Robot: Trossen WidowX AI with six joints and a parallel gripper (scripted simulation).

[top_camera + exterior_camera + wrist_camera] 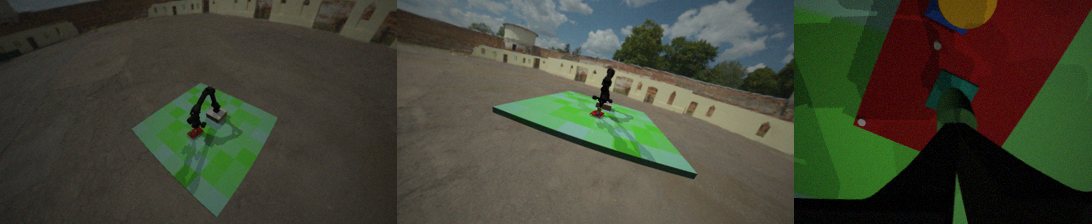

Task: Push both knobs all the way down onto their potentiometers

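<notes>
My gripper tip is 20 mm above the green knob.
</notes>
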